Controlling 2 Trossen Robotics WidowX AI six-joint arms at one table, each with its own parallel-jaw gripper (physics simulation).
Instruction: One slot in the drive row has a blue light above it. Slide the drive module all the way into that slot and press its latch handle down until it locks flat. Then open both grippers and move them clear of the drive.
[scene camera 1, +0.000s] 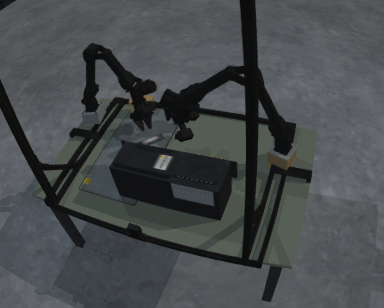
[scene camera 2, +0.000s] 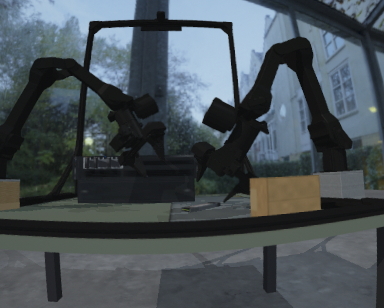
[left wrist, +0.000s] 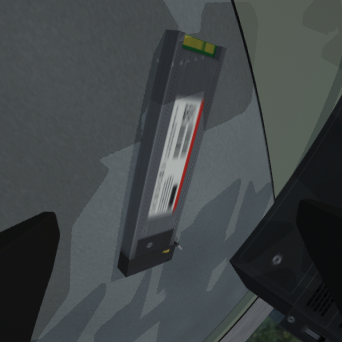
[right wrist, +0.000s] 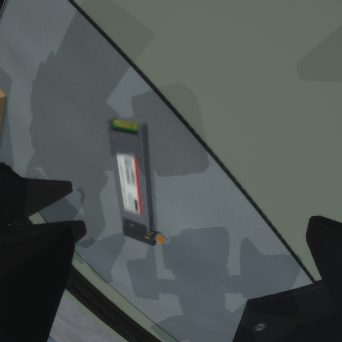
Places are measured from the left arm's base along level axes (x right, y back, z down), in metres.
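Pixels of known places: left gripper, fingertip midpoint: (scene camera 1: 146, 129) (scene camera 2: 210, 191) (left wrist: 180, 220) (right wrist: 77, 202); right gripper, fingertip midpoint: (scene camera 1: 171, 129) (scene camera 2: 154, 169) (right wrist: 194, 234); left arm's base at its link origin: (scene camera 1: 92, 108) (scene camera 2: 336, 171); right arm's base at its link origin: (scene camera 1: 282, 148).
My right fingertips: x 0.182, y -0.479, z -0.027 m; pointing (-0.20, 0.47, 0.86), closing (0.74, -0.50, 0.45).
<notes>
For each thing: its middle in the pictures, then the offset to it from my right fingertips. Level surfaces: height alone.
- drive module at the middle of its body: (left wrist: 175, 166) (right wrist: 138, 189) (scene camera 2: 200, 206) (scene camera 1: 150, 141) dx -0.030, dy +0.123, dz +0.107 m
- grey mat at its surface level: dz +0.112 m
- black drive chassis at the middle of its body: (scene camera 1: 171, 180) (scene camera 2: 138, 179) dx +0.254, dy -0.048, dz +0.026 m
The drive module (scene camera 1: 152, 139) (scene camera 2: 202, 206) (left wrist: 167, 150) (right wrist: 130, 182) lies flat, label up, on the grey mat (scene camera 1: 100, 172) (left wrist: 45, 110) (right wrist: 90, 150). Its small orange-tipped latch handle (right wrist: 160, 239) sticks out at one end. My left gripper (scene camera 1: 144, 128) (scene camera 2: 212, 190) (right wrist: 77, 202) is open and empty, low beside the module, above the mat. My right gripper (scene camera 2: 154, 167) (right wrist: 194, 234) is open and empty, higher, above the mat's edge near the chassis. The black drive chassis (scene camera 1: 170, 182) (scene camera 2: 135, 189) (left wrist: 285, 235) (right wrist: 280, 312) stands beside the module. No blue light can be made out.
A wooden block (scene camera 2: 285, 196) (scene camera 1: 142, 103) stands at the table edge by the left gripper. Black frame posts (scene camera 1: 248, 125) rise from the table. The two grippers are close together. Small orange marks (scene camera 1: 211, 157) line the chassis's far edge.
</notes>
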